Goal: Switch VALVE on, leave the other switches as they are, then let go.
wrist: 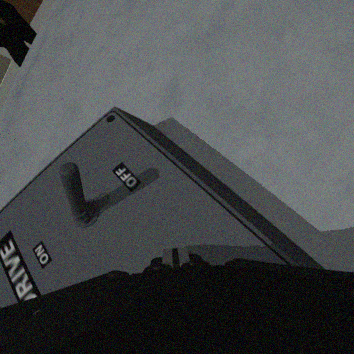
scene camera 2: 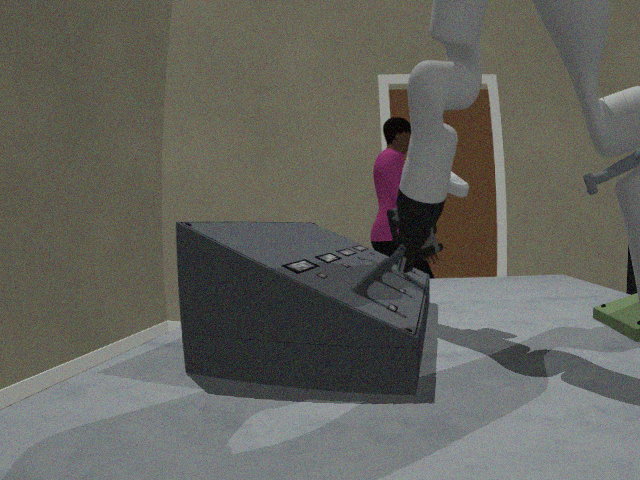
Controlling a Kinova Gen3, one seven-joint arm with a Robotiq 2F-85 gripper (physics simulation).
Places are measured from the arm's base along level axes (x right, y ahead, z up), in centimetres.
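Pixels of known places: gripper, fingertip midpoint: (wrist: 175,263) (scene camera 2: 403,271).
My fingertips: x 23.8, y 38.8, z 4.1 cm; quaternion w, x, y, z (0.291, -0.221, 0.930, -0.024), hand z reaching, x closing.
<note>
For each thing: its top centre in the pictures, then the offset to it from my fingertips. "pt": a spot on its surface instead.
- long lever at its top centre: (scene camera 2: 374,257) dx -26.9, dy +9.4, dz +4.6 cm
- OFF label at a spot on its surface: (wrist: 126,176) pt dx +6.7, dy -3.4, dz -0.9 cm
- partly visible DRIVE label at its top centre: (wrist: 13,276) dx +9.9, dy +6.3, dz +4.1 cm
A dark grey sloped console (scene camera 2: 299,325) (wrist: 170,220) carries the switches. In scene camera 2 a long lever (scene camera 2: 378,272) rises from its lower panel; other levers there overlap and are hard to tell apart. In the wrist view one lever (wrist: 75,190) stands between an OFF label (wrist: 126,176) and an ON label (wrist: 42,254), beside a partly visible DRIVE label (wrist: 17,267). The VALVE label cannot be read in either view. My gripper (scene camera 2: 406,264) (wrist: 175,263) is shut and empty, pointing down over the panel's lower part, behind the long lever's tip in scene camera 2.
Several square gauges (scene camera 2: 300,266) sit higher on the slope. A person in a pink top (scene camera 2: 387,180) stands behind the console and arm, before a brown door (scene camera 2: 473,206). A green base plate (scene camera 2: 617,316) is at the right. Shadows cross the pale surface.
</note>
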